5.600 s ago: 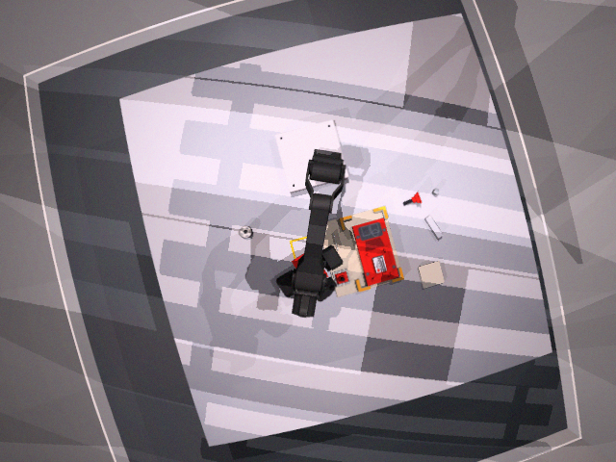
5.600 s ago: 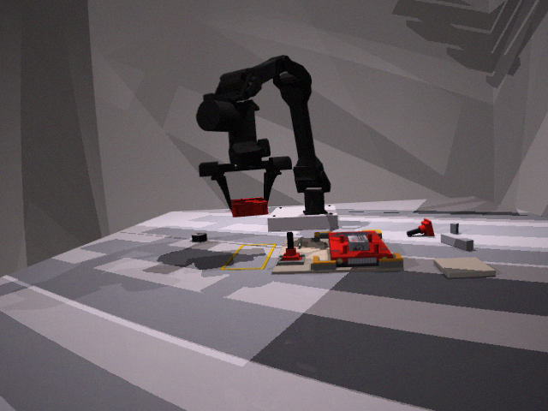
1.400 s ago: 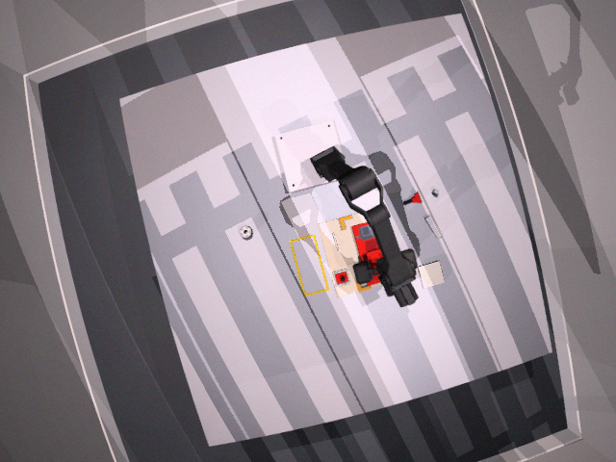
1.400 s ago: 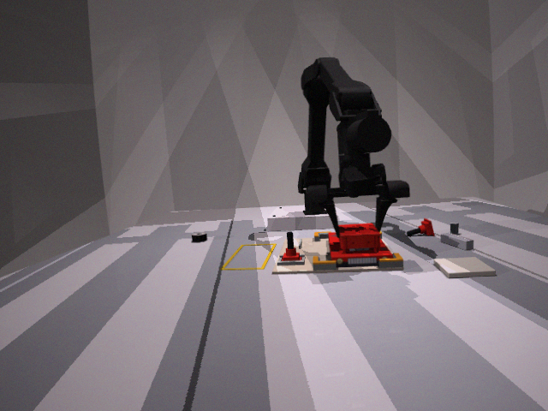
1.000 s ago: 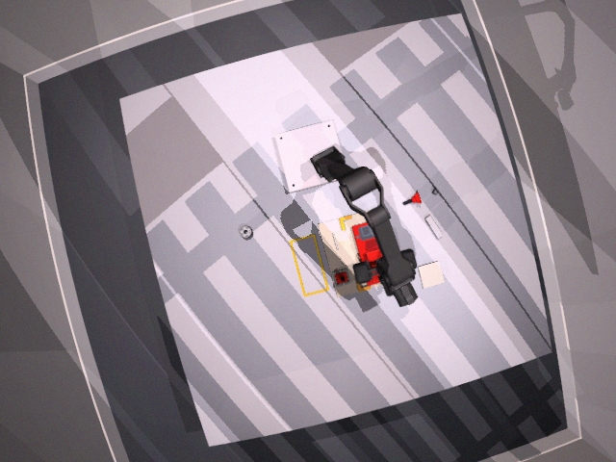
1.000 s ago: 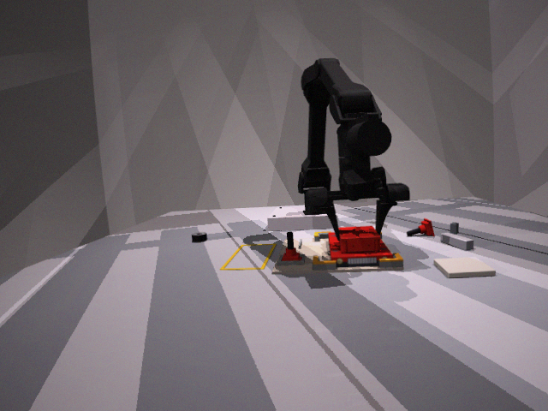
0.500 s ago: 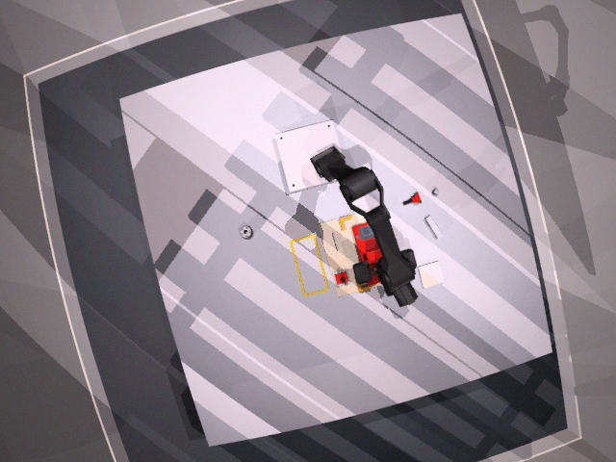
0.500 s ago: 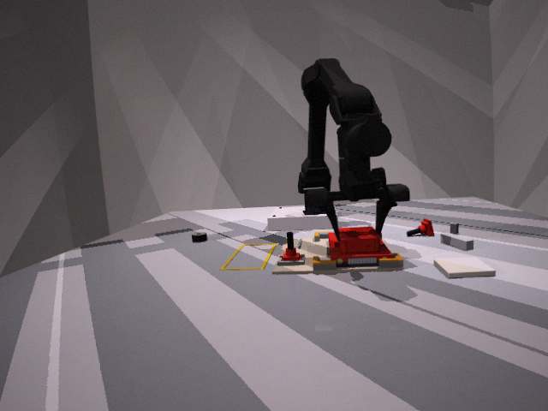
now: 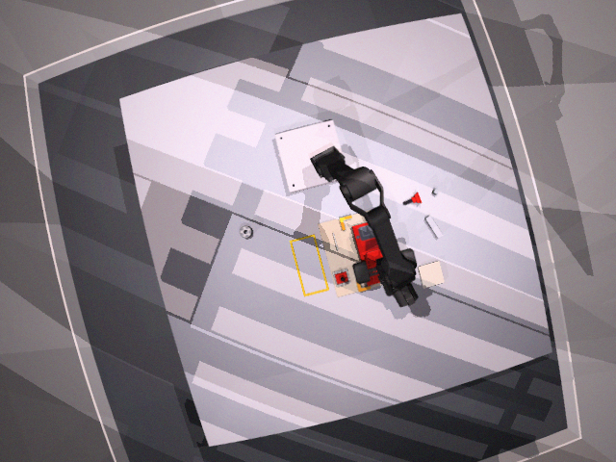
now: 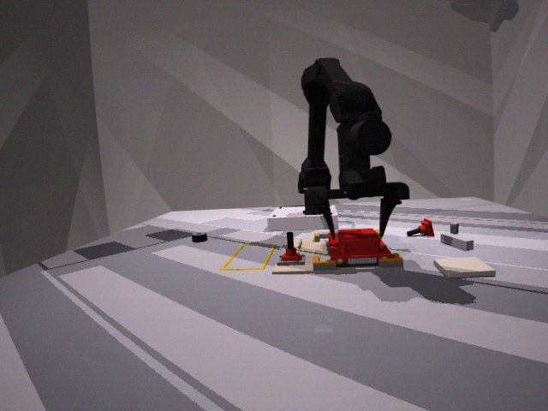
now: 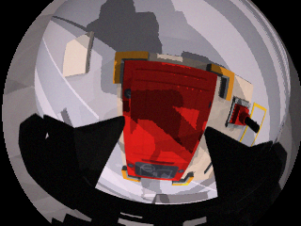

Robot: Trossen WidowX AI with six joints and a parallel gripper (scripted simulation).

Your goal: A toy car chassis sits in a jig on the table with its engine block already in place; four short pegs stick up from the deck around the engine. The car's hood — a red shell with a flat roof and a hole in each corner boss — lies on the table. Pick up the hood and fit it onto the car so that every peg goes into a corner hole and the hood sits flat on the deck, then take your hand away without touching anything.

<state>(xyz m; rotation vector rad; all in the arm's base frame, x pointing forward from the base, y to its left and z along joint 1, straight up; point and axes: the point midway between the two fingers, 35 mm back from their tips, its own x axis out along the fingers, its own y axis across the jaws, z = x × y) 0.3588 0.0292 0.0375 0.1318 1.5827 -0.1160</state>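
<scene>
The red hood is right at my gripper tip. Round my gripper tip: tan tile 110 mm ahead, 150 mm to the left, 40 mm below.
</scene>
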